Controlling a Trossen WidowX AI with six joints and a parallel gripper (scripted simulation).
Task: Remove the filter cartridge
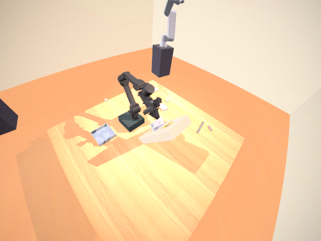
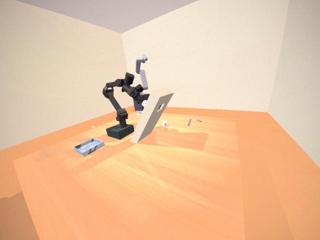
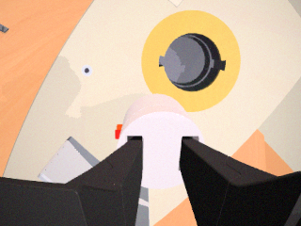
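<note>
The round filter cartridge is 10 mm ahead of my gripper tip and 10 mm below it. Round my gripper tip: grey-blue tray 290 mm behind, 340 mm to the right, 270 mm below.
</note>
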